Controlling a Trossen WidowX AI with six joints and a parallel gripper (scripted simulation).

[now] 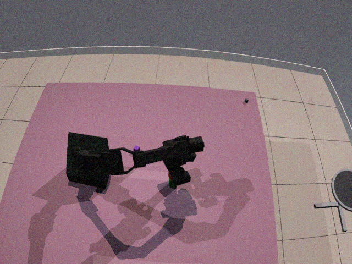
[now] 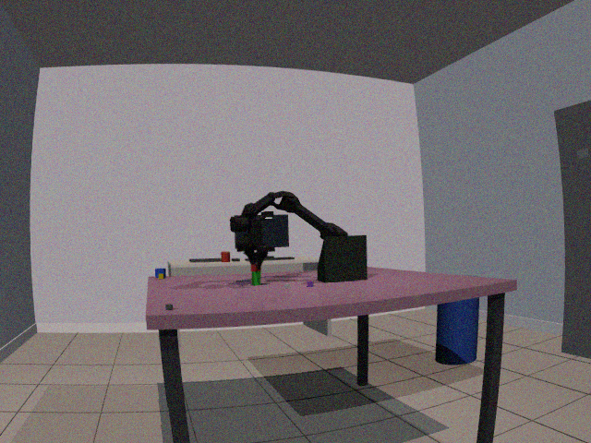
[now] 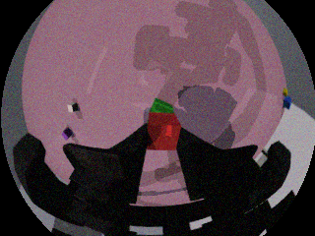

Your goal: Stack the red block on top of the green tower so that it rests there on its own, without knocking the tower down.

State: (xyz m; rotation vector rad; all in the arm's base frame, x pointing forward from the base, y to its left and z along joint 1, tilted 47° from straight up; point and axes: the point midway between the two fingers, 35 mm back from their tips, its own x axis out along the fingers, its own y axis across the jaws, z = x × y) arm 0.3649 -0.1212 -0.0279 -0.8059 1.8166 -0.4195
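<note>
Right now the red block is 1 cm above my gripper tip. Round my gripper tip: small purple cube: 20 cm to the left, 15 cm behind, 6 cm below; then small white cube: 17 cm to the left, 6 cm below, 6 cm behind; then small dark object: 54 cm to the left, 46 cm ahead, 6 cm below.
</note>
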